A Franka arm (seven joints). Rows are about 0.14 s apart.
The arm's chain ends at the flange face. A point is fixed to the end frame.
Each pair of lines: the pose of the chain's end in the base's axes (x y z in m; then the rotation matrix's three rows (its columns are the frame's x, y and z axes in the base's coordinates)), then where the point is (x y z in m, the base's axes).
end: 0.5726 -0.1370 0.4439; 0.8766 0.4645 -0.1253; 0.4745 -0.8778 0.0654; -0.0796 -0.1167 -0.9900
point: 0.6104 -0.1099 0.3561
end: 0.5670 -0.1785 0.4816; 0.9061 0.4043 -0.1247; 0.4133 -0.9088 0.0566; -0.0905 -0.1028 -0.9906
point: 0.6062 -0.1555 0.3932
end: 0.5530 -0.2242 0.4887; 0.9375 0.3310 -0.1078; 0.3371 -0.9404 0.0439; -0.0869 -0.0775 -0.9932
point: 0.5950 -0.2064 0.4004
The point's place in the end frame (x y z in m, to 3 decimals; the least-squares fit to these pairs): 0.053 0.004 0.084
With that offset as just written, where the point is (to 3 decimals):
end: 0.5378 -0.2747 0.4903; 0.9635 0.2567 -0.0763; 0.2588 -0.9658 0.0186; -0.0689 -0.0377 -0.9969
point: 0.583 -0.263 0.403
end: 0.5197 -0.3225 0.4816; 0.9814 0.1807 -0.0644; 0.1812 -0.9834 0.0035; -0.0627 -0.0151 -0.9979
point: 0.567 -0.317 0.394
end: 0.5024 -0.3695 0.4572; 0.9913 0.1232 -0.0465; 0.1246 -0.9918 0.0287; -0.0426 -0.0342 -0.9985
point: 0.552 -0.364 0.371
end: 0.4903 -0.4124 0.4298; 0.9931 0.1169 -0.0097; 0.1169 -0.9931 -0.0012; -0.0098 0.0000 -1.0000
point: 0.543 -0.410 0.345
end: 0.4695 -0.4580 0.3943; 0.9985 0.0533 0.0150; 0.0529 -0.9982 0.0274; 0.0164 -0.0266 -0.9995
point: 0.524 -0.457 0.311
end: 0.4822 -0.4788 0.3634; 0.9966 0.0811 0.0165; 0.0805 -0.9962 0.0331; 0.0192 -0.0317 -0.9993
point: 0.537 -0.476 0.280
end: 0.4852 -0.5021 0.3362; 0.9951 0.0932 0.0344; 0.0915 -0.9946 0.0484; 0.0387 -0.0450 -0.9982
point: 0.541 -0.497 0.254
